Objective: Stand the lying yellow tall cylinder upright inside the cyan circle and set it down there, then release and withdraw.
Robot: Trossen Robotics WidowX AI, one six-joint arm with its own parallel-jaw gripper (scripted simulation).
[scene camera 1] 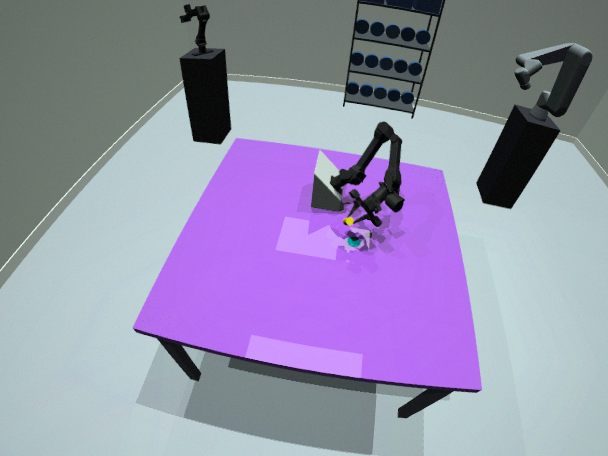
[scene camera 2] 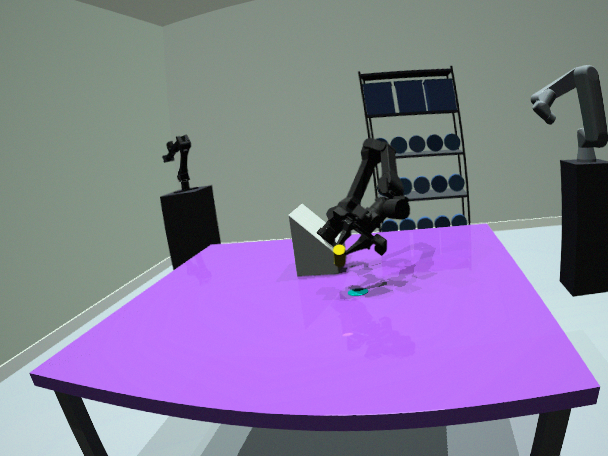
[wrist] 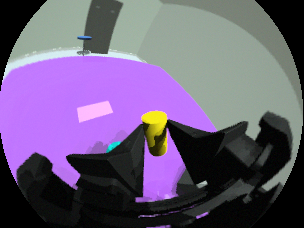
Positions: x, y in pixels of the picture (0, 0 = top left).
my gripper: holds a yellow tall cylinder (wrist: 155, 123)
